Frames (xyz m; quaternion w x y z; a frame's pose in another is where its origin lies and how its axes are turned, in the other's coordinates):
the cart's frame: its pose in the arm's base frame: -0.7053 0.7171 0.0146 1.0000 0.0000 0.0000 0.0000
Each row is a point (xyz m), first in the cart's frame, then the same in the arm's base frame.
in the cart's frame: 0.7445 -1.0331 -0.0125
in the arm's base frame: 0.0392 -0.3160 0.0021
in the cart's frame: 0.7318 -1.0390 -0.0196
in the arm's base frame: 0.0265 -0.3219 -0.0050
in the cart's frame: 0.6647 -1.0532 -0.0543
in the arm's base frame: -0.0406 -0.3361 -0.0397
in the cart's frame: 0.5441 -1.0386 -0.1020
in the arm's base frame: -0.1612 -0.3215 -0.0874
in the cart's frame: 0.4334 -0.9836 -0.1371
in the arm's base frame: -0.2719 -0.2665 -0.1225
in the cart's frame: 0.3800 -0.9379 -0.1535
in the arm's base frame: -0.3253 -0.2208 -0.1389
